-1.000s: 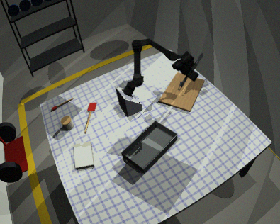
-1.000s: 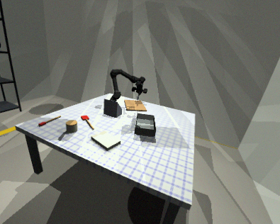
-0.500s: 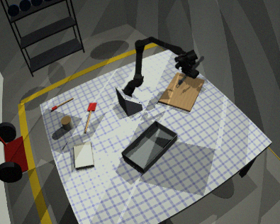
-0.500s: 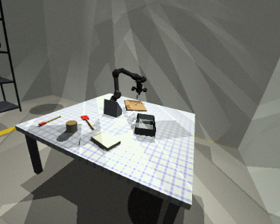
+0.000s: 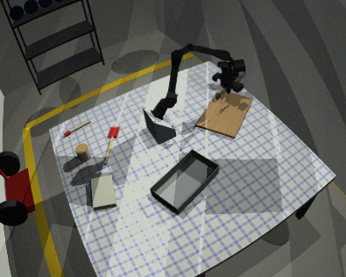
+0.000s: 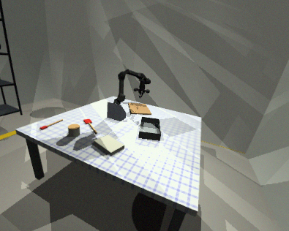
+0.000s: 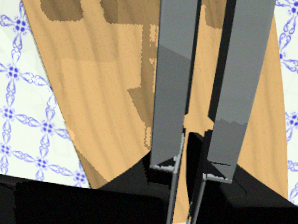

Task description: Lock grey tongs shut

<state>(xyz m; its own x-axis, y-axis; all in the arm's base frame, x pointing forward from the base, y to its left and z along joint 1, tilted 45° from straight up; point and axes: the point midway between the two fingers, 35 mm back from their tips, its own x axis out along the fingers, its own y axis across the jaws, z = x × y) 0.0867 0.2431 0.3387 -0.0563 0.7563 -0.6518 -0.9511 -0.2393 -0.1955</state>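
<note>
Right now my gripper tip is 10 mm past the wooden board, 10 mm to the left of it and 140 mm above it. Also, from my gripper tip: flat pale slab 180 mm ahead, 840 mm to the right, 140 mm below; then red spatula 140 mm behind, 700 mm to the right, 140 mm below; then roasting tin 320 mm ahead, 450 mm to the right, 120 mm below.
</note>
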